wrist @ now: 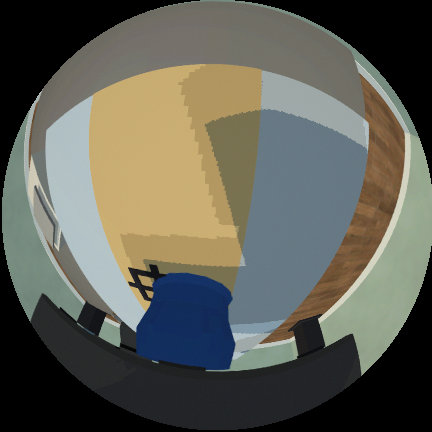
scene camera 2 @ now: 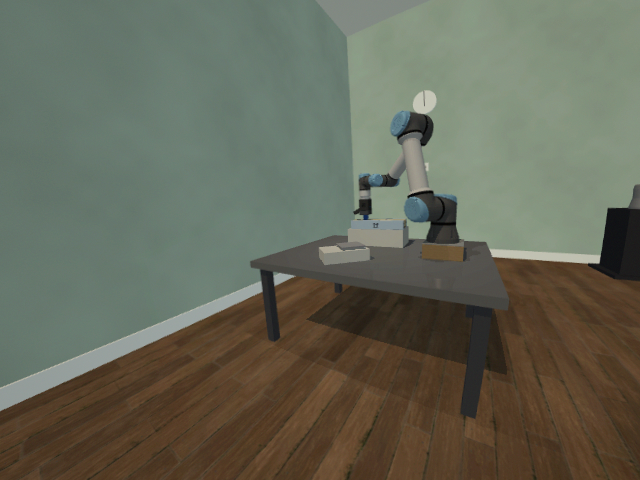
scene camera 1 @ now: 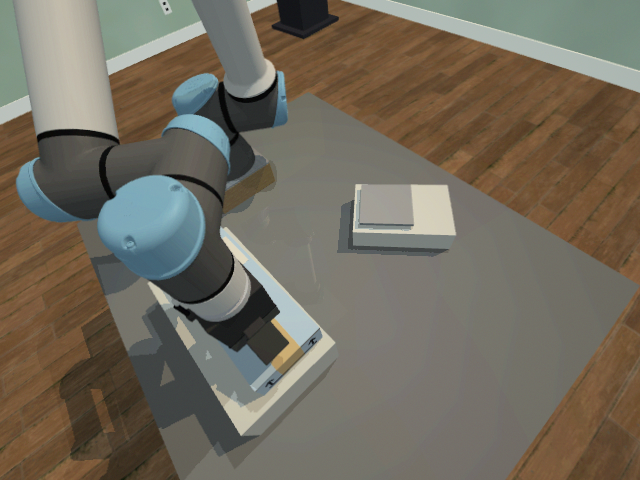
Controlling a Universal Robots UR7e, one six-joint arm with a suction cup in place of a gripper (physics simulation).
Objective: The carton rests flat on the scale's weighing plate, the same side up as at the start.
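Frame: origin at the arm's base, x left, y back, z up, level; metres.
Seen in the pictures: hand, its tool point: [wrist: 193, 276]; arm's base, origin of its link: [scene camera 2: 442, 241].
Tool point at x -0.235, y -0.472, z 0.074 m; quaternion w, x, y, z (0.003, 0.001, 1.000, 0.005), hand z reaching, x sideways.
Observation:
Offsets run from my tool point to a thing's middle. "pt": to the spot under its first point. Level surfaces: height alone.
The carton {dx +0.008, dy +0.088, dz -0.014 m} [scene camera 1: 292, 304] [scene camera 2: 392, 224] [wrist: 150, 165] is light blue with a tan band along its top. It lies flat on a large cream block {dx -0.015, dy +0.079, dz -0.096 m} [scene camera 1: 294, 370] [scene camera 2: 377, 237]. My gripper [scene camera 2: 365, 217] [wrist: 192, 284], a blue suction cup, is pressed on the carton's top, over the edge of the tan band, and is shut on it. Scene camera 1 does not show the cup; the black gripper body hides it. The cup covers part of the black printed mark. The scale {dx +0.427, dy +0.010, dz -0.113 m} [scene camera 1: 434, 206] [scene camera 2: 341, 256] is a low cream box with a grey weighing plate {pt dx +0.400, dy +0.037, dz -0.076 m} [scene camera 1: 386, 204] [scene camera 2: 351, 245], apart from the carton.
Block and scale stand on a grey table {dz -0.150 m} [scene camera 1: 439, 335] [scene camera 2: 403, 276]. The arm's base is on a tan plinth [scene camera 1: 253, 186] [scene camera 2: 443, 251] behind the carton in scene camera 1. A black pedestal [scene camera 1: 303, 15] [scene camera 2: 620, 242] stands on the floor beyond the table.

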